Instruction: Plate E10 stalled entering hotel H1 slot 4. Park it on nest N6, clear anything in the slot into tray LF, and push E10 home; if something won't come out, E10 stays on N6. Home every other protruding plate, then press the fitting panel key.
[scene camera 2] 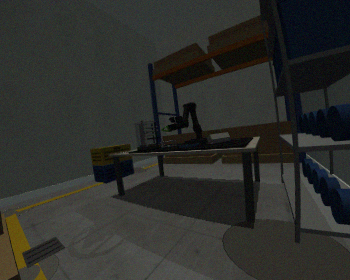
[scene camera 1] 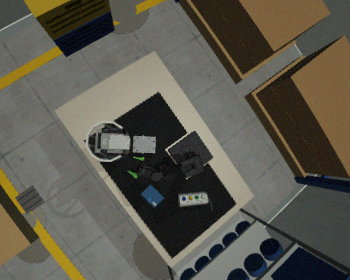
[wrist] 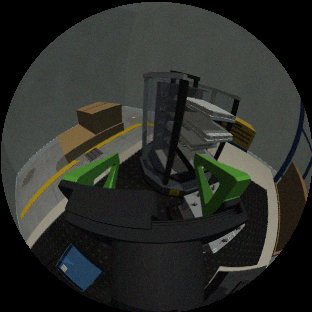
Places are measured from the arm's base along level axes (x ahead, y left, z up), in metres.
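Pixels of known places: gripper, fingertip midpoint: (scene camera 2: 161,129) (scene camera 1: 130,163) (wrist: 156,156); arm's base at its link origin: (scene camera 2: 199,139) (scene camera 1: 190,156).
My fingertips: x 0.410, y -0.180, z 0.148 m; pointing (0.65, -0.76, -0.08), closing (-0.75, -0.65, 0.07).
Note:
For each thing: its top centre in the pictures, then the offset to it from my fingertips. Level surfaces: height alone.
- Hotel H1 at its top centre: (wrist: 196,74) (scene camera 1: 106,140) (scene camera 2: 145,120) dx +0.045, dy -0.185, dz +0.123 m
- upper plate at its top centre: (wrist: 204,102) (scene camera 1: 116,142) dx +0.004, dy -0.158, dz +0.056 m
- grey plate at its top centre: (wrist: 202,120) dx -0.003, dy -0.154, dz +0.015 m
- flat grey nest at its top centre: (wrist: 222,210) (scene camera 1: 144,144) dx -0.143, dy -0.070, dz -0.110 m
- Blue tray LF at its top centre: (scene camera 1: 153,196) dx -0.016, dy +0.302, dz -0.168 m
- button panel at its top centre: (scene camera 1: 194,201) (scene camera 2: 217,133) dx -0.266, dy +0.478, dz -0.102 m
- black mat at its surface level: dz -0.186 m
- pale table at its surface level: dz -0.199 m
Hotel H1 (scene camera 1: 106,160) (scene camera 2: 145,134) (wrist: 176,132) is a clear round rack with black posts at the table's left end. In the wrist view an upper plate (wrist: 212,110) and a grey plate (wrist: 200,127) below it protrude to the right; labels are unreadable, so I cannot tell which is E10. A flat grey nest (scene camera 1: 144,144) (wrist: 192,204) lies beside the hotel, partly hidden by a finger in the wrist view. Blue tray LF (scene camera 1: 152,196) (wrist: 80,270) lies on the mat. The button panel (scene camera 1: 193,199) is right of it. My gripper (scene camera 1: 135,166) (scene camera 2: 165,128) (wrist: 156,156) is open and empty, in front of the hotel.
A dark square plate with a pale edge (scene camera 1: 190,147) lies under the arm. The black mat (scene camera 1: 165,240) covers much of the pale table (scene camera 1: 75,107). Yellow and blue crates (scene camera 1: 82,25) (scene camera 2: 111,162), cardboard boxes (scene camera 1: 305,95) (wrist: 100,117) and shelving stand around the table.

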